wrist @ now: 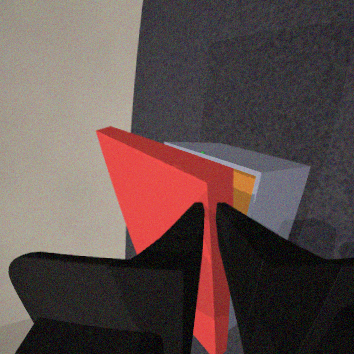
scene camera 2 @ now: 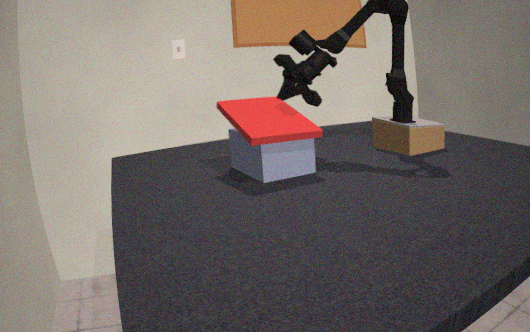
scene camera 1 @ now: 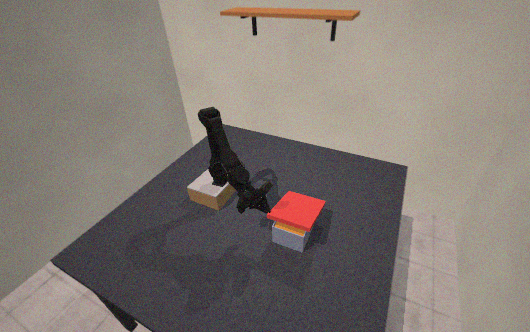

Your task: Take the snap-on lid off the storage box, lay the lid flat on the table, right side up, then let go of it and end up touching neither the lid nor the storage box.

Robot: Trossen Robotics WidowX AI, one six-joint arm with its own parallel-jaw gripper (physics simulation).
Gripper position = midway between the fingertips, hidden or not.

Observation:
In view: my gripper (scene camera 2: 278,99), a red lid (scene camera 2: 266,120) and a blue-grey storage box (scene camera 2: 269,162).
The red lid is seen too in the wrist view (wrist: 154,183) and in scene camera 1 (scene camera 1: 297,210). The blue-grey storage box shows as well in the wrist view (wrist: 266,188) and in scene camera 1 (scene camera 1: 285,235). My gripper is seen too in the wrist view (wrist: 208,210) and in scene camera 1 (scene camera 1: 269,212).

